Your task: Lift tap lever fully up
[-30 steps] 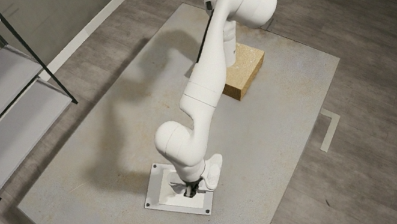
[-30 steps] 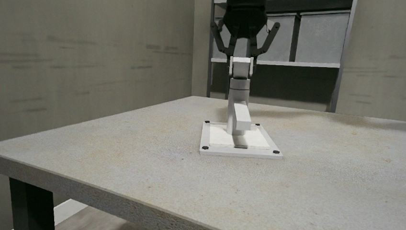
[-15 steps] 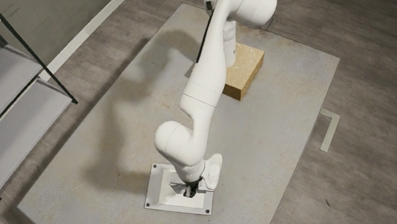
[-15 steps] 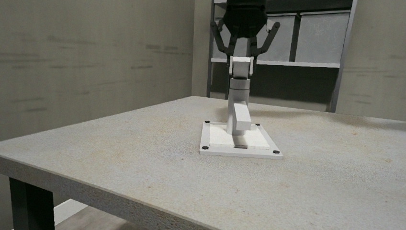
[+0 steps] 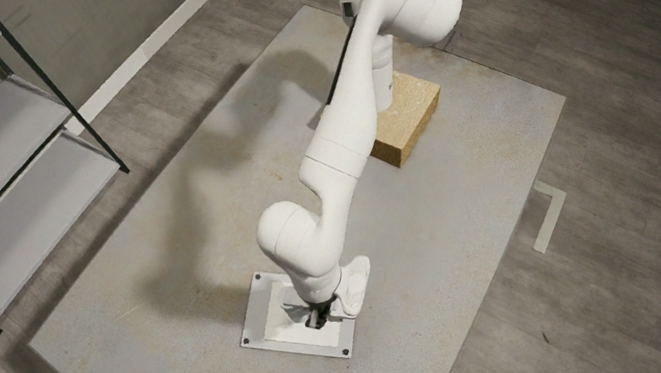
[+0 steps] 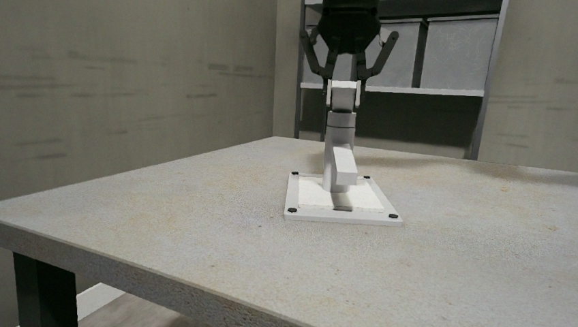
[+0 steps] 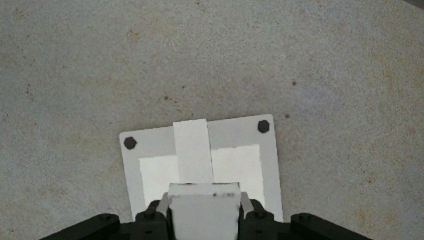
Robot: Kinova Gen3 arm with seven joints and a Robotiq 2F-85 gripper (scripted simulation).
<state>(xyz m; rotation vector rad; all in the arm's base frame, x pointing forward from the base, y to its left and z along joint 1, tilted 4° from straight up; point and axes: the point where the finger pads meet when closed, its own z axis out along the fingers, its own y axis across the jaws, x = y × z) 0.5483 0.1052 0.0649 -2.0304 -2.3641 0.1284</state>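
Right now the lever is 1 cm ahead of my hand, 3 cm to the right of it and 1 cm below it. Round my hand: white tap: 1 cm ahead, 5 cm to the right, 7 cm below.
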